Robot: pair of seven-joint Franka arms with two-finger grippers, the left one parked.
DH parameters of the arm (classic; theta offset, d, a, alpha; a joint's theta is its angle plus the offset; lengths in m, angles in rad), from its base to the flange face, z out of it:
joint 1: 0 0.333 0 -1.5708
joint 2: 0 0 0 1.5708
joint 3: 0 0.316 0.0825 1.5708
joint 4: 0 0 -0.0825 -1.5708
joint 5: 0 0.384 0 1.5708
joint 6: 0 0 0.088 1.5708
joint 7: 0 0.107 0 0
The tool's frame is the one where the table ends.
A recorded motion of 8 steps. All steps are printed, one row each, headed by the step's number.
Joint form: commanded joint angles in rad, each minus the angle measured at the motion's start. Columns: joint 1, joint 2, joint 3, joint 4, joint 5, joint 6, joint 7.
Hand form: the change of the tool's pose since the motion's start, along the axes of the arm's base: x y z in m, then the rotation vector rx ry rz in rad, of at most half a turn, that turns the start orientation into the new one. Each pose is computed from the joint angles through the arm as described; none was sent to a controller.
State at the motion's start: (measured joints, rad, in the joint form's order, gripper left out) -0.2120 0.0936 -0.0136 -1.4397 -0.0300 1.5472 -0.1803
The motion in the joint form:
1: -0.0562 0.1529 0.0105 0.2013 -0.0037 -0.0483 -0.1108
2: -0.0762 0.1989 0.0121 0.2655 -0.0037 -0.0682 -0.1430
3: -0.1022 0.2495 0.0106 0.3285 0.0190 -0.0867 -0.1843
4: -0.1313 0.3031 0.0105 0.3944 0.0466 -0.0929 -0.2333
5: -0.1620 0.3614 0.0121 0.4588 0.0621 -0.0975 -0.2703
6: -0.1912 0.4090 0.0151 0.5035 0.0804 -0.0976 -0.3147
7: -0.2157 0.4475 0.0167 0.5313 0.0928 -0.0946 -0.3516
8: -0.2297 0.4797 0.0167 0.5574 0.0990 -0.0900 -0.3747
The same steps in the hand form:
1: 0.0320 -0.0372 -0.0023 -0.0036 0.0045 0.0633
2: 0.0389 -0.0514 -0.0031 -0.0028 0.0072 0.0764
3: 0.0456 -0.0689 -0.0081 0.0199 0.0065 0.0924
4: 0.0531 -0.0881 -0.0132 0.0424 -0.0088 0.1159
5: 0.0601 -0.1097 -0.0228 0.0556 -0.0170 0.1260
6: 0.0648 -0.1292 -0.0344 0.0734 -0.0237 0.1463
7: 0.0678 -0.1465 -0.0478 0.0876 -0.0243 0.1612
8: 0.0712 -0.1581 -0.0578 0.0932 -0.0270 0.1707

